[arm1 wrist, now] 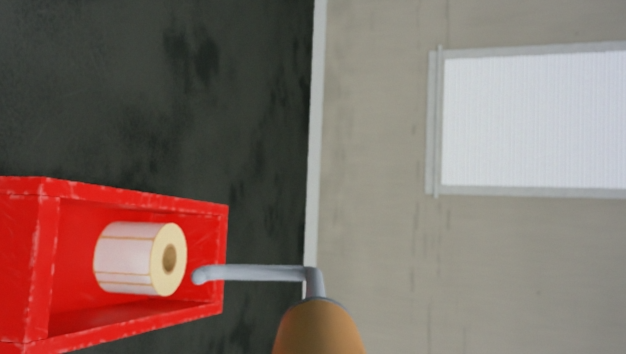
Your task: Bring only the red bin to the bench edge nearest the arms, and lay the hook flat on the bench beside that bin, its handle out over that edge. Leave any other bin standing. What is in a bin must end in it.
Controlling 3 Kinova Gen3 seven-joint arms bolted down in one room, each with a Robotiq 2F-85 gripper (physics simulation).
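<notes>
The view is turned about a quarter, with the wall on the right. The red bin (37, 250) stands on the dark bench at lower left, its open top showing. A white label roll (127, 257) lies inside it. The hook (260, 272) has an orange handle coming in from the bottom edge and a grey rod bent toward the left. Its tip shows over the bin's opening, near the far wall; whether it is inside or in front cannot be told. Arm1's fingers are out of frame, but the hook is held in that gripper. Arm2 and arm3 grippers do not show.
The dark bench top (125, 100) fills the left part of the view, and its far edge (315, 125) runs from top to bottom near the middle. Beyond it is a beige wall (375, 225) with a white window (530, 120) at upper right.
</notes>
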